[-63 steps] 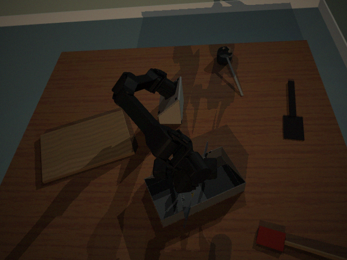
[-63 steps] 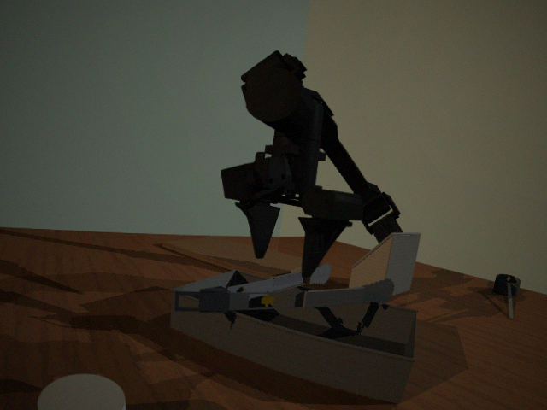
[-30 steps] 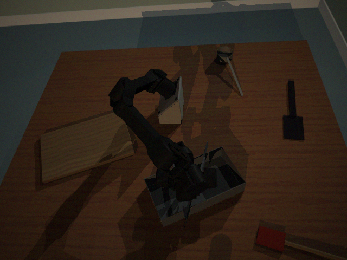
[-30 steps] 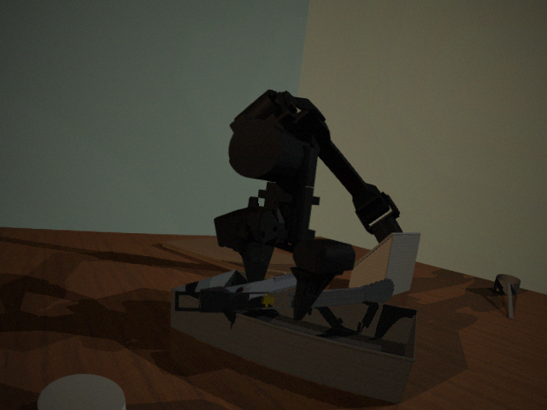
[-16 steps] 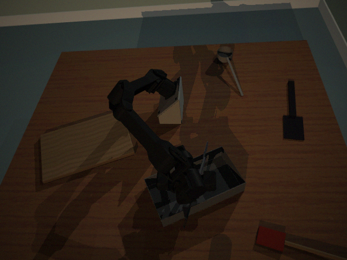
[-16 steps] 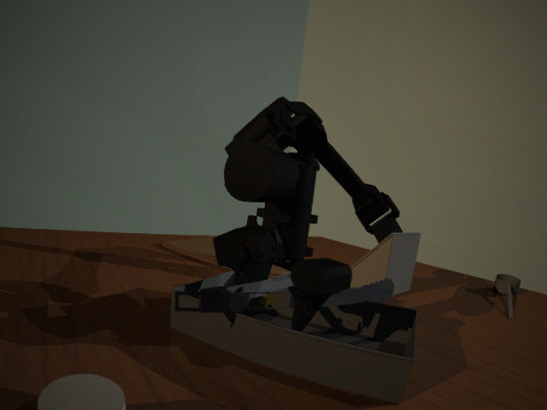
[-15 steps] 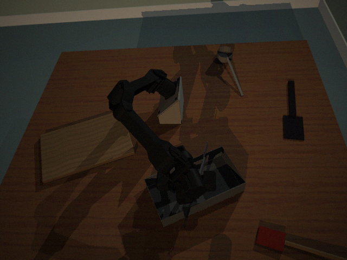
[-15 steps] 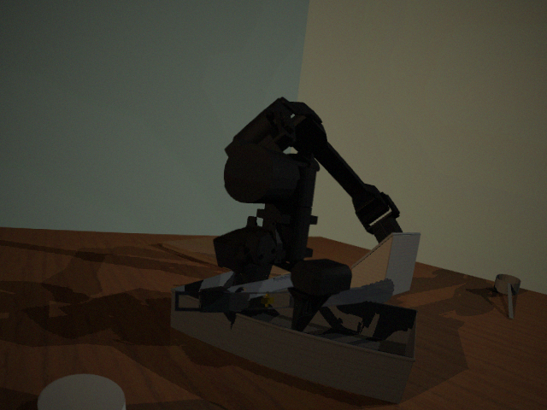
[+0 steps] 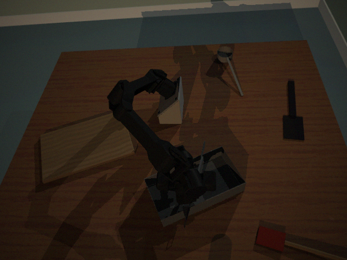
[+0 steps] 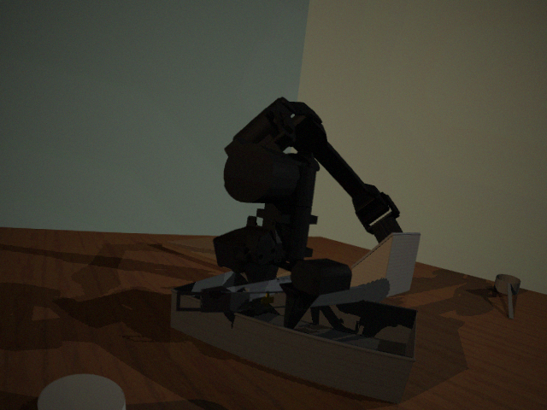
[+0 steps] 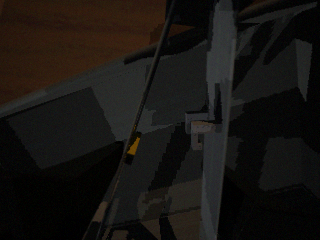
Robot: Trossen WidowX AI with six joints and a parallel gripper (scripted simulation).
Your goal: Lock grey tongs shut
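The roasting tin is 30 mm behind my gripper tip and 20 mm to the left of it. The rest, counted from my gripper tip: wooden board: 160 mm behind, 450 mm to the right, 20 mm below; pale round thing: 240 mm ahead, 130 mm to the left, 10 mm below; black spatula: 430 mm behind, 360 mm to the left, 30 mm below.
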